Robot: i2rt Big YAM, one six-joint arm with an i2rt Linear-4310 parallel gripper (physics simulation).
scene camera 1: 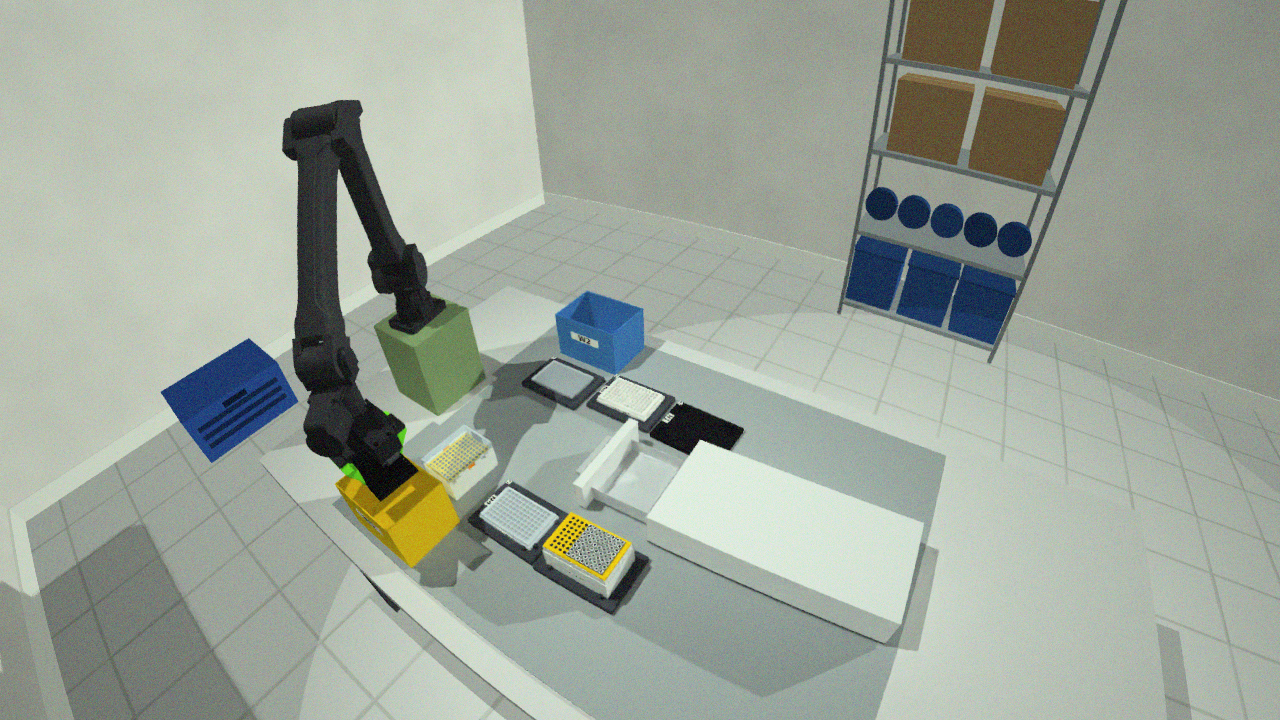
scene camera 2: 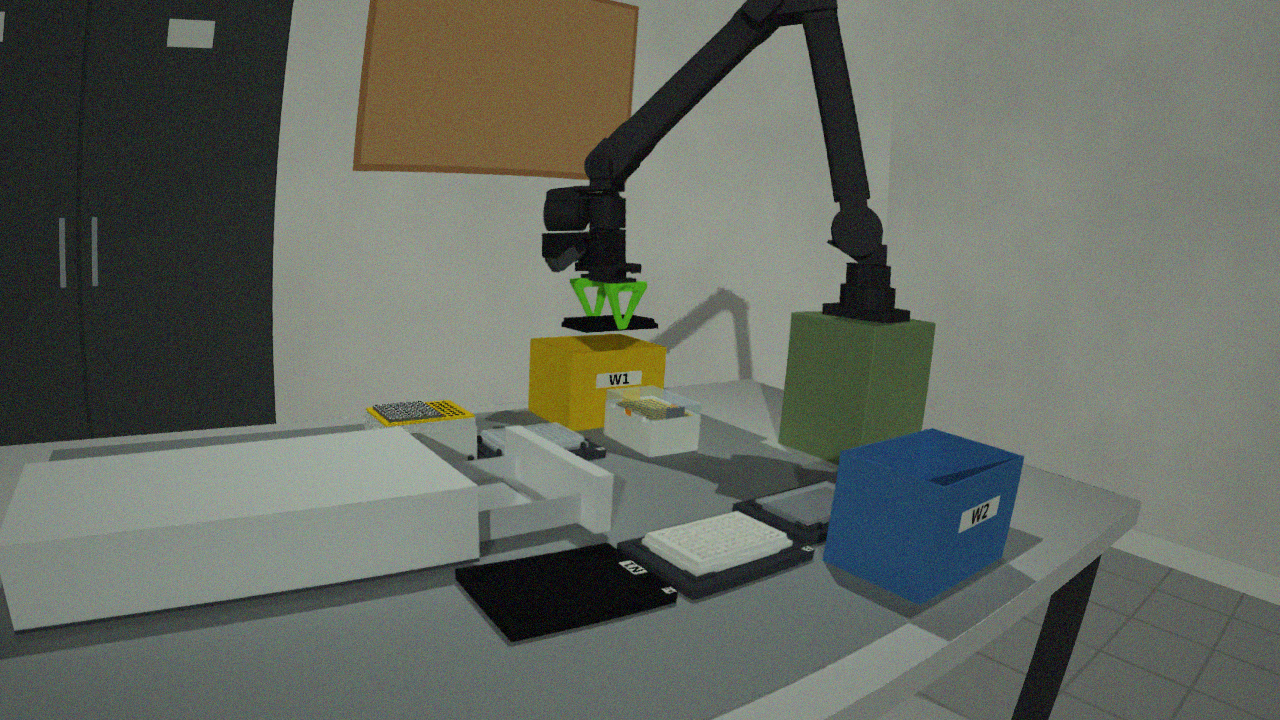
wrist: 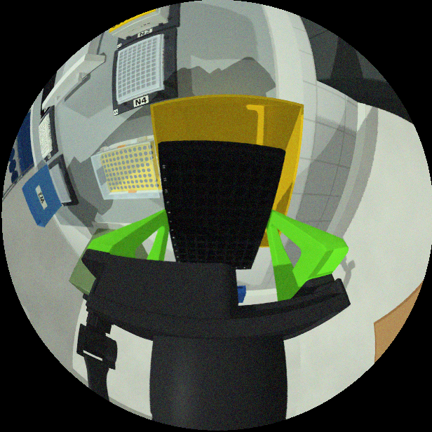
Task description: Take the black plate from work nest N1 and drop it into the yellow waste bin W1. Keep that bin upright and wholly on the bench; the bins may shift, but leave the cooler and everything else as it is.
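Frame: origin at the arm's base, x ahead, y left, z up, level; centimetres.
Seen in the pictures: gripper, fingertip midpoint: [scene camera 1: 382, 467] [scene camera 2: 607, 326]; arm's base, origin of the base link: [scene camera 1: 418, 316] [scene camera 2: 866, 317].
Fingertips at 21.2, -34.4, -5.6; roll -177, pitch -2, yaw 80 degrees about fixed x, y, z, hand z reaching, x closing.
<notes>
Offsets run from my fingertips to a thing's top centre, as dx, dy, dz.
My gripper [scene camera 1: 375, 455] [scene camera 2: 610, 320] [wrist: 217, 214] is shut on the black plate @(-0.3, +0.0, +1.6) [scene camera 1: 392, 480] [scene camera 2: 581, 323] [wrist: 222, 195], with a green finger on each side. The plate looks about level, a little above the rim of the yellow bin W1 @(+0.8, -1.2, -2.8) [scene camera 1: 435, 524] [scene camera 2: 559, 380] [wrist: 210, 117]. The plate and gripper cover part of the bin's opening in scene camera 1 and the wrist view. The bin stands upright on the bench near its edge. Work nest N1 @(+43.3, +44.1, -13.0) [scene camera 1: 702, 429] [scene camera 2: 563, 595] looks flat and all black.
A white box with a yellow rack @(+3.3, +14.5, -7.9) [scene camera 1: 460, 465] [scene camera 2: 651, 434] [wrist: 127, 167] stands close beside W1. Nest N4's pale plate @(+21.0, +9.4, -12.2) [scene camera 1: 519, 514] [wrist: 140, 69] is near. Blue bin W2 @(+10.5, +62.8, -2.8) [scene camera 1: 595, 335] [scene camera 2: 895, 528] [wrist: 42, 195] and a long white box with an open drawer [scene camera 1: 778, 537] [scene camera 2: 250, 510] stand farther off.
</notes>
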